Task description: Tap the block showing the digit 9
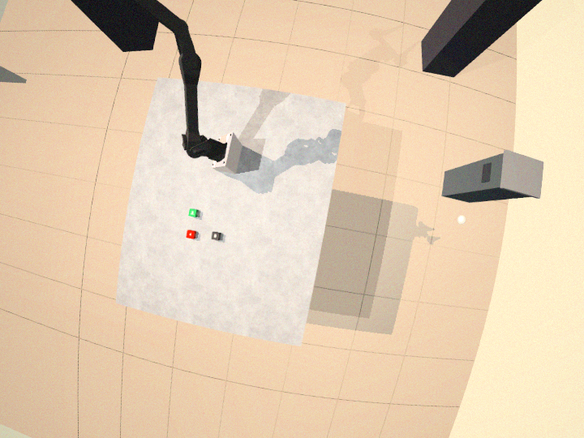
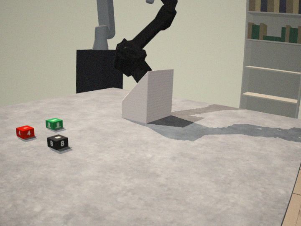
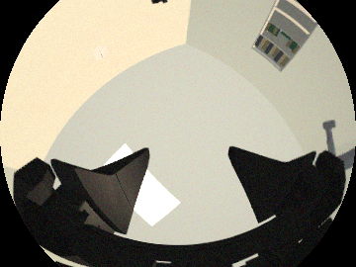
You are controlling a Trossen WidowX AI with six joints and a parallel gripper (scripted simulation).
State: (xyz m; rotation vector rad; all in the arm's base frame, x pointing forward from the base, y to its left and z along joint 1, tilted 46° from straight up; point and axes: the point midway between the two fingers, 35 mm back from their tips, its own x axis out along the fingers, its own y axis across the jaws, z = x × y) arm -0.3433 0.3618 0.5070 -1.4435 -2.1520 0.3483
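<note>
My gripper tip is now 670 mm short of the green block, 40 mm to the left of it and 680 mm above it. The rest, counted from my gripper tip: black block 760 mm ahead, 60 mm to the left, 680 mm below; then red block 770 mm ahead, 50 mm to the right, 680 mm below.
</note>
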